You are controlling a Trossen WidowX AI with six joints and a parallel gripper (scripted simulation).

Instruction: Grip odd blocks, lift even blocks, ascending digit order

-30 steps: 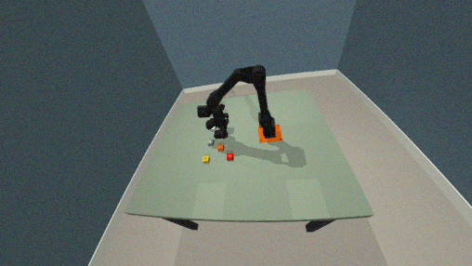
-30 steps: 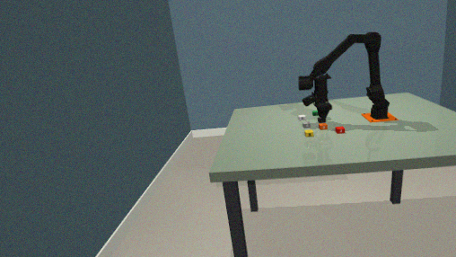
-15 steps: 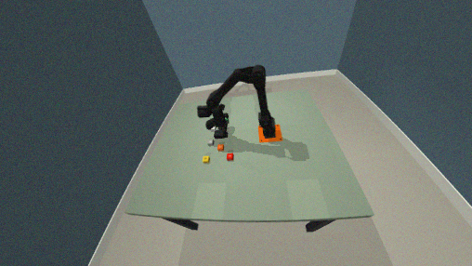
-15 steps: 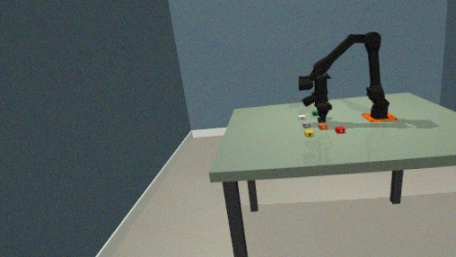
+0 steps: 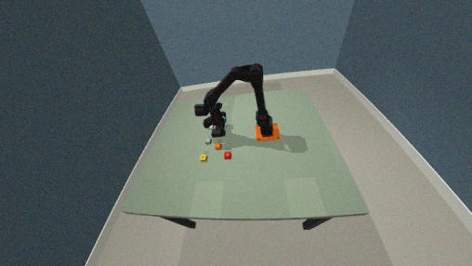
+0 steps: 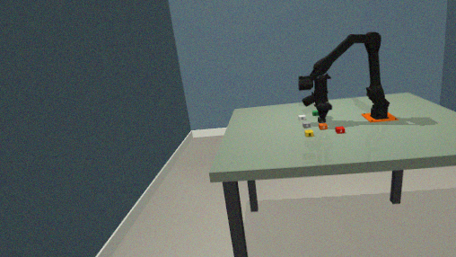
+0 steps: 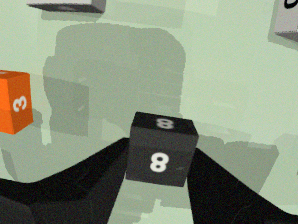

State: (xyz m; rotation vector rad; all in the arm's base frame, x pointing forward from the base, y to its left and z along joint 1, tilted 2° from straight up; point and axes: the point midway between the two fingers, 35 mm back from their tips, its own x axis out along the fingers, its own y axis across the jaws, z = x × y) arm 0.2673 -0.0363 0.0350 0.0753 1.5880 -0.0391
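Right now my gripper tip is 2 cm short of the orange block and 10 cm to the right of it. Round my gripper tip: white block 8 cm ahead, 7 cm to the right; then black block right at my gripper tip; then grey block 9 cm ahead, 5 cm to the left.
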